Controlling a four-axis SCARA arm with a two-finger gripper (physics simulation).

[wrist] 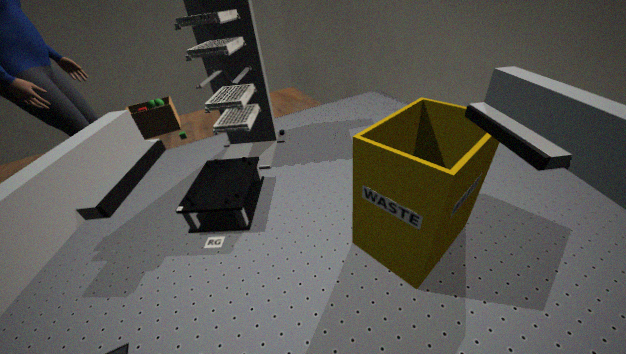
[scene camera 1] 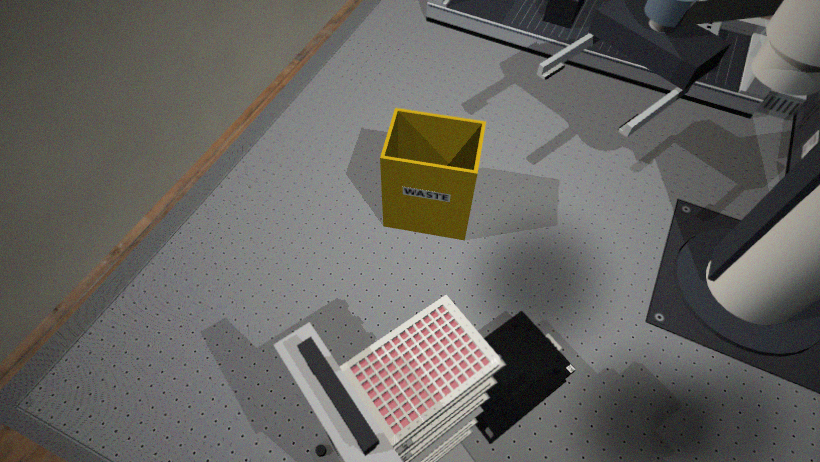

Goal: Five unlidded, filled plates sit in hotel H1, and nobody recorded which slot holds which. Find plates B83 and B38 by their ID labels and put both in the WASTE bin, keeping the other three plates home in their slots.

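Frame: origin at the arm's base, x ahead, y left, z up, level; millimetres.
Seen in the pictures: gripper, fingertip midpoint: [wrist: 312, 109] [scene camera 1: 581, 99]; arm's base, link origin: [scene camera 1: 744, 291].
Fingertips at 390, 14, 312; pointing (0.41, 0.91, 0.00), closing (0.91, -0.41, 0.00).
Offsets run from my fingertips to a thing's top centre, as dx, dy, dz. "spot": to the spot under its first point.
The hotel [scene camera 1: 286, 350] [wrist: 265, 132] stands at the bottom of the scene view and upper left in the wrist view. Its top plate @(+31, +507, +90) [scene camera 1: 427, 367] shows pink-filled wells, with several plates stacked below. In the wrist view, an upper plate @(+31, +507, -17) [wrist: 215, 46] and two lower plates @(+31, +507, -123) [wrist: 231, 96] @(+31, +507, -176) [wrist: 237, 118] sit around an empty pair of slot rails @(spot: +62, +479, -85) [wrist: 242, 75]; the hotel's top is cut off. ID labels are unreadable. The yellow WASTE bin @(+198, +85, -99) [scene camera 1: 427, 215] [wrist: 385, 170] stands upright; its bottom is hidden. My gripper [scene camera 1: 582, 101] [wrist: 312, 109] is open and empty, up and right of the bin in the scene view.
A black stand [scene camera 1: 525, 378] [wrist: 225, 185] sits beside the hotel, with an RG label @(spot: -105, +249, -299) [wrist: 214, 242] near it. The arm's base plate [scene camera 1: 665, 286] is at the right. A railed deck [scene camera 1: 487, 28] lies at the top. A person [wrist: 30, 65] stands beyond the table.
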